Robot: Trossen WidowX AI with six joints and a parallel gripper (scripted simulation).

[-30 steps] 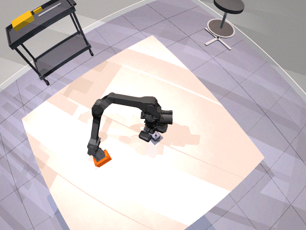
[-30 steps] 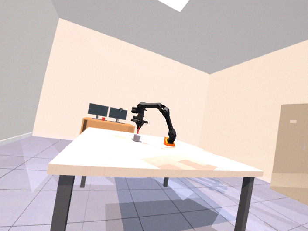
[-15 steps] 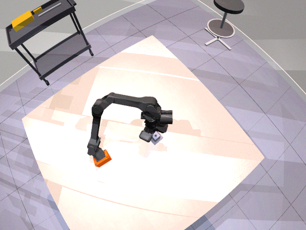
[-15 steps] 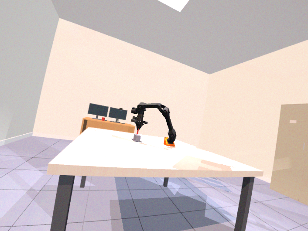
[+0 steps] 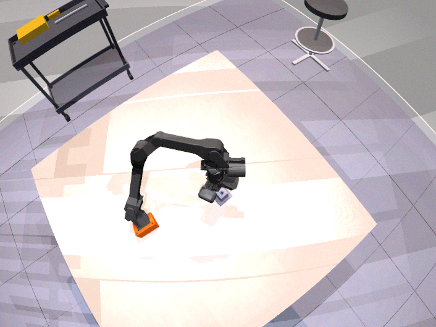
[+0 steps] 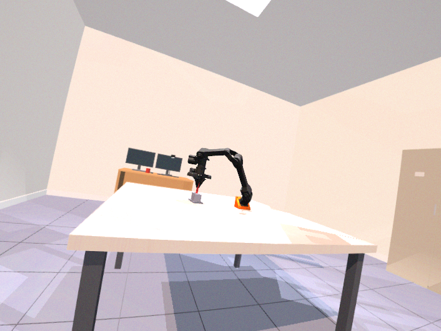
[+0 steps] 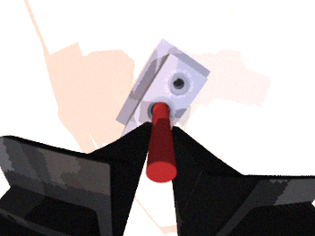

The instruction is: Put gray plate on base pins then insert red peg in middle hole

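Right now the red peg is right at my gripper tip. Also, from my gripper tip: flat base 90 mm below; then gray plate 50 mm below.
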